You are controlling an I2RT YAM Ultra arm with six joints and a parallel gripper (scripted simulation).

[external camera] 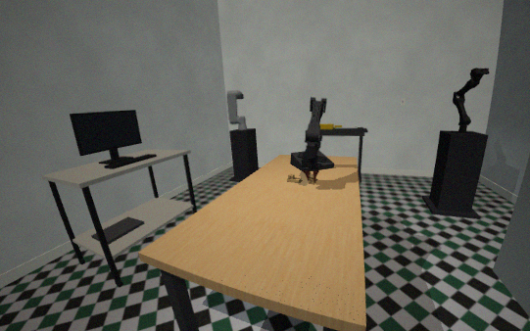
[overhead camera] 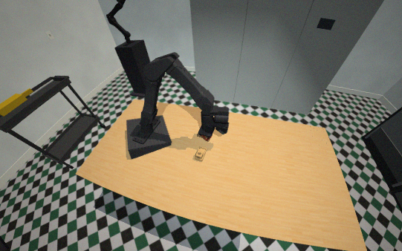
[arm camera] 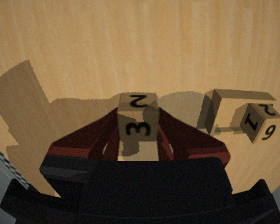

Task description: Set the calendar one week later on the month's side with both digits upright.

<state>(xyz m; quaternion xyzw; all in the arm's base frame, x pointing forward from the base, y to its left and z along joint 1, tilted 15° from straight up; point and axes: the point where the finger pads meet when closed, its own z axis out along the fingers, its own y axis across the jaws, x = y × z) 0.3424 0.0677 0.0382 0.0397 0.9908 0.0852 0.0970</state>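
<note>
My hand is 120 mm to the left of the wooden cube, 10 mm below it and 10 mm past it. The rest, counted from my hand: wooden tray 110 mm to the right, 10 mm below, 10 mm behind.
</note>
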